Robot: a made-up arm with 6 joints.
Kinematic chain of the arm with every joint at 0, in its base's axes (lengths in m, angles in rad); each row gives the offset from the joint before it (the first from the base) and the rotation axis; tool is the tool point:
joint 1: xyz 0 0 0.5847 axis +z
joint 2: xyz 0 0 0 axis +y
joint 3: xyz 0 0 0.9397 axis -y
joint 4: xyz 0 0 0 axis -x
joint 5: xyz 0.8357 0 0 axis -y
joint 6: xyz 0 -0.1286 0 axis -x
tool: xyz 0 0 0
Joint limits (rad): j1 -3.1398..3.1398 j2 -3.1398..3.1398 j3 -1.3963..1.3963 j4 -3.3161..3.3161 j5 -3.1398..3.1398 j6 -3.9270..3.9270
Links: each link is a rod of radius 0.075 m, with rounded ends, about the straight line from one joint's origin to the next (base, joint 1, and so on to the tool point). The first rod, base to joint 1, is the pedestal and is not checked.
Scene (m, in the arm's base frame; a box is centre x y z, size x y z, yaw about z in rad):
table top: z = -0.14
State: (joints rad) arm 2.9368 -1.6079 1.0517 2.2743 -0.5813 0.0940
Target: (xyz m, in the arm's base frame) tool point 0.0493 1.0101 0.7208
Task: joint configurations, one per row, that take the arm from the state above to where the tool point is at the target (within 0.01 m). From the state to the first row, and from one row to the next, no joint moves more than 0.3 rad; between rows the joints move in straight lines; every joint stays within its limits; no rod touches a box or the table.
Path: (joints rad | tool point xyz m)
1: 2.7499 -1.3381 0.8604 2.2719 -0.5813 0.0940 | 1.3406 -0.6435 1.4201
2: 2.5630 -1.0682 0.6692 2.2695 -0.5813 0.0940 | 0.8415 -0.6485 1.8452
3: 2.3761 -0.7984 0.4779 2.2671 -0.5813 0.0940 | 0.3213 -0.4232 2.0688
4: 2.1892 -0.5286 0.2867 2.2647 -0.5813 0.0940 | -0.0827 -0.0256 2.0723
5: 2.0023 -0.2588 0.0954 2.2623 -0.5813 0.0940 | -0.2874 0.4280 1.8759
6: 1.8154 0.0111 -0.0958 2.2599 -0.5813 0.0940 | -0.2857 0.8068 1.5339
7: 1.6285 0.2809 -0.2871 2.2575 -0.5813 0.0940 | -0.1401 1.0121 1.1218
8: 1.4416 0.5507 -0.4783 2.2551 -0.5813 0.0940 | 0.0493 1.0101 0.7208

